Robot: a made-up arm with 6 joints.
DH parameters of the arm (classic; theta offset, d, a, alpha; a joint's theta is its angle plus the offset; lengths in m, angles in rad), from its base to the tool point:
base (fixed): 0 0 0 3.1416
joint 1: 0 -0.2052 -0.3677 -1.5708
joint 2: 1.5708 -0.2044 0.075 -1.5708
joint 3: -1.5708 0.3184 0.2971 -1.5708
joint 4: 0 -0.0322 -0.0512 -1.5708
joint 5: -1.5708 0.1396 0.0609 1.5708
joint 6: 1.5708 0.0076 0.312 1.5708
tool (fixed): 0 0.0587 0 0
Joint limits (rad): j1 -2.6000..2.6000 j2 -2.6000..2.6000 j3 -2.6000..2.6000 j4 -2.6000..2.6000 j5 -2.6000..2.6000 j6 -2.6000..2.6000
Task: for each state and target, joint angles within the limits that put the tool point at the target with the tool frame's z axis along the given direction. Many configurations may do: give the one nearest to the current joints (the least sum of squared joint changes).
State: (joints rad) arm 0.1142 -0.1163 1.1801 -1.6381 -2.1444 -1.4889
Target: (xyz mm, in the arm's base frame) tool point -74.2 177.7 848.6 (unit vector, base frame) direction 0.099 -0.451 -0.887
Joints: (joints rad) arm 0.3275 -0.3448 1.8268 -1.7605 -2.0609 -1.1521
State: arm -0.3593 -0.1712 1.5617 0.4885 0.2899 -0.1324
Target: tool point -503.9 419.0 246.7 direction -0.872 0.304 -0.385
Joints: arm -0.3142 -0.1570 2.3090 0.0491 -0.0309 -0.7281
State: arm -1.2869 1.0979 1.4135 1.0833 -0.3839 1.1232
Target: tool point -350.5 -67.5 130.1 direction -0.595 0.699 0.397
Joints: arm -0.5860 1.4957 0.8077 0.8219 -0.1013 0.7101
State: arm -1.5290 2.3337 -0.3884 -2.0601 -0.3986 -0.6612
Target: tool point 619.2 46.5 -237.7 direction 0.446 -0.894 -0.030
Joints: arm -2.2373 2.1853 -0.0675 -2.1049 -0.3946 -0.5189
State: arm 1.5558 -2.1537 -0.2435 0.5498 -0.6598 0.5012
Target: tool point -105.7 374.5 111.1 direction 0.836 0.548 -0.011
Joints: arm 0.9632 -2.2218 0.2853 0.4052 -1.2326 0.3766
